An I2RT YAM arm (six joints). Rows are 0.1 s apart.
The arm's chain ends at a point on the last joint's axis. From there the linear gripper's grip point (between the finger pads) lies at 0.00 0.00 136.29 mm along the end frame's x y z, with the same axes.
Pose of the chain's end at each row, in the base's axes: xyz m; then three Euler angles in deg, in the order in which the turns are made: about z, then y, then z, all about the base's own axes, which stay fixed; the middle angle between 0 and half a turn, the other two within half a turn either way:
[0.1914, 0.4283, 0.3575, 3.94, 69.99, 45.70]
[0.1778, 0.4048, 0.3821, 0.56, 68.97, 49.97]
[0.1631, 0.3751, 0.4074, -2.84, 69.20, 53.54]
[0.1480, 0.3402, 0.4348, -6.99, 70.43, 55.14]
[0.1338, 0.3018, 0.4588, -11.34, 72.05, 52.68]
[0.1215, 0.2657, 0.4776, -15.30, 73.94, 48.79]
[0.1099, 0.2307, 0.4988, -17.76, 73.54, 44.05]
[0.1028, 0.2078, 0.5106, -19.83, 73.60, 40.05]
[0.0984, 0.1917, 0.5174, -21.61, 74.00, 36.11]
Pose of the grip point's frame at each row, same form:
[0.2808, 0.5200, 0.4041, 3.94, 69.99, 45.70]
[0.2596, 0.5022, 0.4310, 0.56, 68.97, 49.97]
[0.2388, 0.4776, 0.4558, -2.84, 69.20, 53.54]
[0.2214, 0.4456, 0.4805, -6.99, 70.43, 55.14]
[0.2124, 0.4049, 0.5008, -11.34, 72.05, 52.68]
[0.2078, 0.3642, 0.5153, -15.30, 73.94, 48.79]
[0.2038, 0.3216, 0.5374, -17.76, 73.54, 44.05]
[0.2029, 0.2919, 0.5491, -19.83, 73.60, 40.05]
[0.2042, 0.2689, 0.5550, -21.61, 74.00, 36.11]

